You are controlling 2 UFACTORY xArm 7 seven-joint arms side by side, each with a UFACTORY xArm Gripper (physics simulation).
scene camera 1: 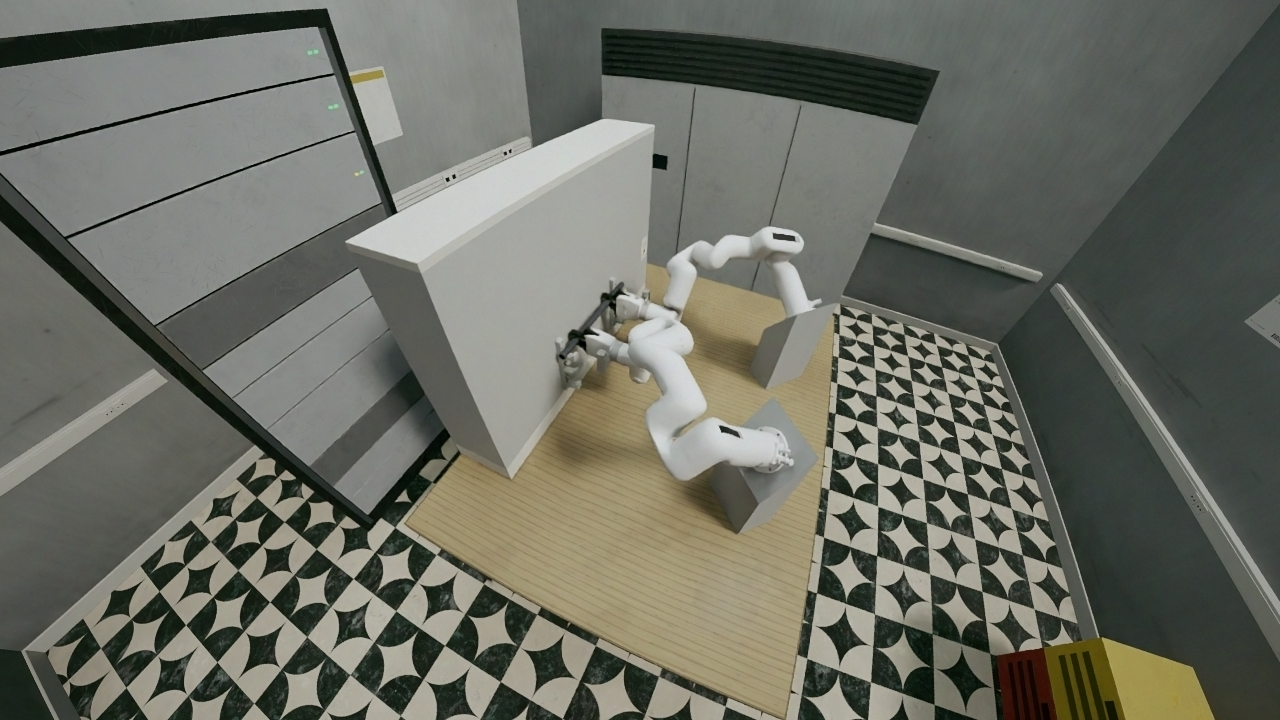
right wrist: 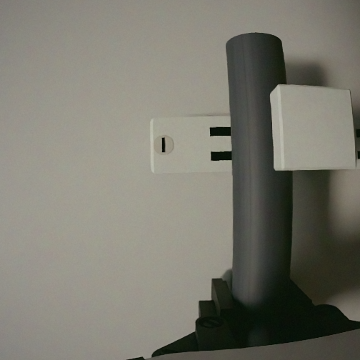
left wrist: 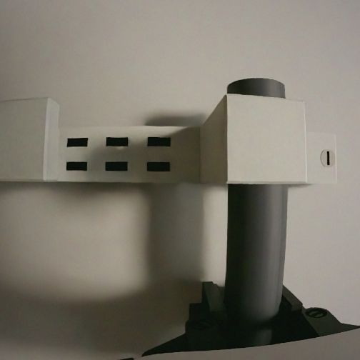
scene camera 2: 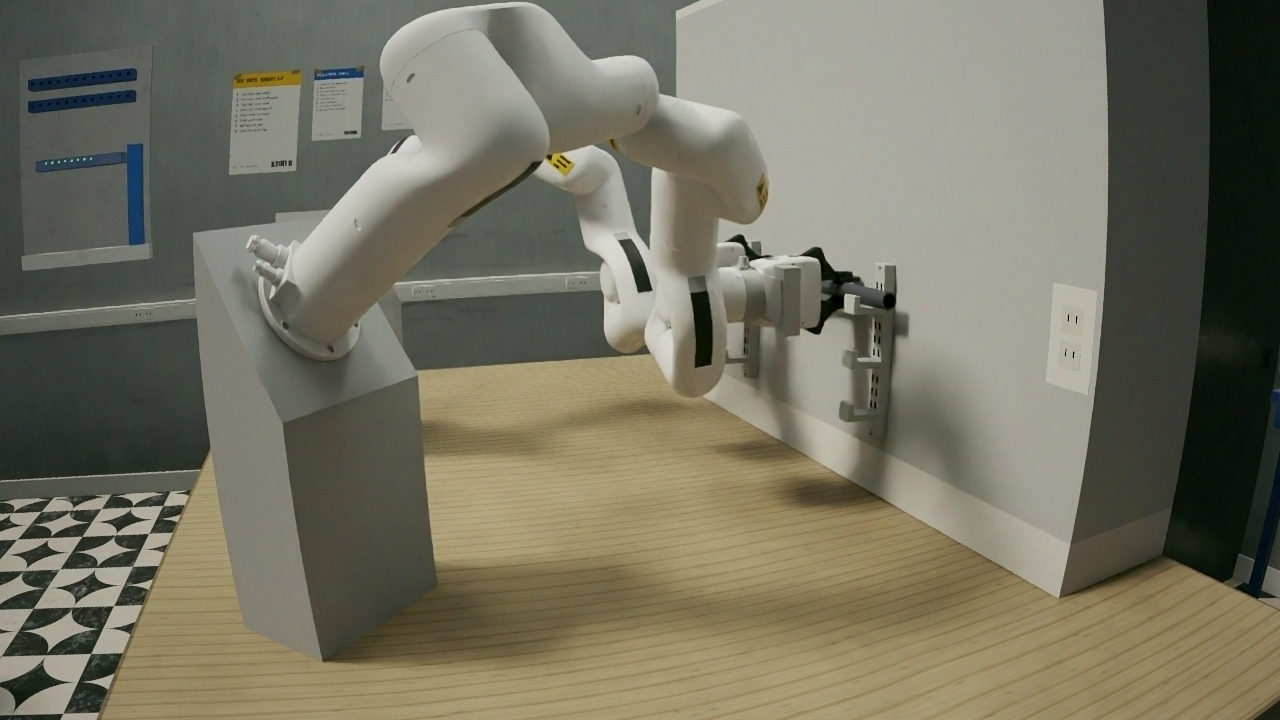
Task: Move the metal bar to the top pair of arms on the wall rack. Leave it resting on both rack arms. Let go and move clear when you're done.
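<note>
The dark grey metal bar [scene camera 1: 595,319] [scene camera 2: 870,295] [left wrist: 256,225] [right wrist: 260,210] lies across the front of the wall rack [scene camera 2: 882,358], held at top-arm height. My left gripper [scene camera 1: 580,338] [left wrist: 237,304] is shut on the bar. In the left wrist view the bar passes behind the front block of the top rack arm [left wrist: 266,140]. My right gripper [scene camera 1: 614,300] [scene camera 2: 834,291] [right wrist: 246,301] is shut on the bar too. In the right wrist view the top arm's front block [right wrist: 315,127] covers a strip of the bar's right edge. Contact under the bar is hidden.
Lower rack arms [scene camera 2: 859,360] [left wrist: 25,140] are below the bar. The grey wall panel [scene camera 1: 537,259] [scene camera 2: 984,179] stands close behind the rack. Both robot arms reach in side by side from their grey pedestals [scene camera 1: 760,488] [scene camera 2: 358,510]. An outlet [scene camera 2: 1071,338] is on the panel.
</note>
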